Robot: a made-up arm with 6 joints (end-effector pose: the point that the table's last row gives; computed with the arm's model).
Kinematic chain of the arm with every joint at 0, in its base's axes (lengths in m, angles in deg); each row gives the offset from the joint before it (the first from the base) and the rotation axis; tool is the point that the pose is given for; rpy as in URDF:
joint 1: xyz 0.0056 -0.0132 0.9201 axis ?
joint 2: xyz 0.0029 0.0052 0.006 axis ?
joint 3: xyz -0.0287 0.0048 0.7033 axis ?
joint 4: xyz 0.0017 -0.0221 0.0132 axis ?
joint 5: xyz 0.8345 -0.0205 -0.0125 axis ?
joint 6: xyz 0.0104 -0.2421 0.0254 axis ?
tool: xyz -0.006 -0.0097 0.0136 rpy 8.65 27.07 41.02
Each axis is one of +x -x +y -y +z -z.
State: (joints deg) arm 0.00 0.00 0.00 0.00 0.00 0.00
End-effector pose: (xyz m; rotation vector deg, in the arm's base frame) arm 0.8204 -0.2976 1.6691 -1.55 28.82 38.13
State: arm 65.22 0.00 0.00 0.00 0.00 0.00
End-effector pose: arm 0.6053 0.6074 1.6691 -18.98 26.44 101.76
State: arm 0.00 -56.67 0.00 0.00 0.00 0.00
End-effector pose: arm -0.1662 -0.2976 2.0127 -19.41 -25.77 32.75
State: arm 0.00 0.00 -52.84 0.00 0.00 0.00
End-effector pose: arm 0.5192 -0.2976 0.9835 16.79 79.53 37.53
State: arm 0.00 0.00 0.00 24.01 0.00 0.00
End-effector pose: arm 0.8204 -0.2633 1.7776 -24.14 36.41 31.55
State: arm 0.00 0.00 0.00 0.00 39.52 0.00
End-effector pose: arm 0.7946 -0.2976 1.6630 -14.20 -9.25 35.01
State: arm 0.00 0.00 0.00 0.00 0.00 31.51
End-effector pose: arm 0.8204 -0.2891 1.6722 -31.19 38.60 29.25
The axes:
joint 1: +z
joint 2: +y
joint 3: -y
joint 4: -x
joint 5: -y
joint 6: -x

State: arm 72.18 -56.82 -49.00 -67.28 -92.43 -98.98
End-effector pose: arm 0.1865 0.2164 1.1581 -81.84 -154.23 -12.87
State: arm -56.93 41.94 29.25 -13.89 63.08 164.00
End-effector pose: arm 0.4725 -1.1956 1.2400 -77.87 113.71 -110.35
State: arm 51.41 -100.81 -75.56 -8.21 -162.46 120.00
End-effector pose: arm 0.2654 -0.0883 1.0691 75.58 -40.40 -80.71
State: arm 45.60 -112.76 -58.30 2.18 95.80 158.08
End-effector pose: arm 0.0739 -0.3162 1.3018 -3.97 -11.54 -89.47
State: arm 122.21 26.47 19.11 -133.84 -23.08 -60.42
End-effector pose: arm -0.7340 0.8309 1.2678 -96.44 -108.66 3.33
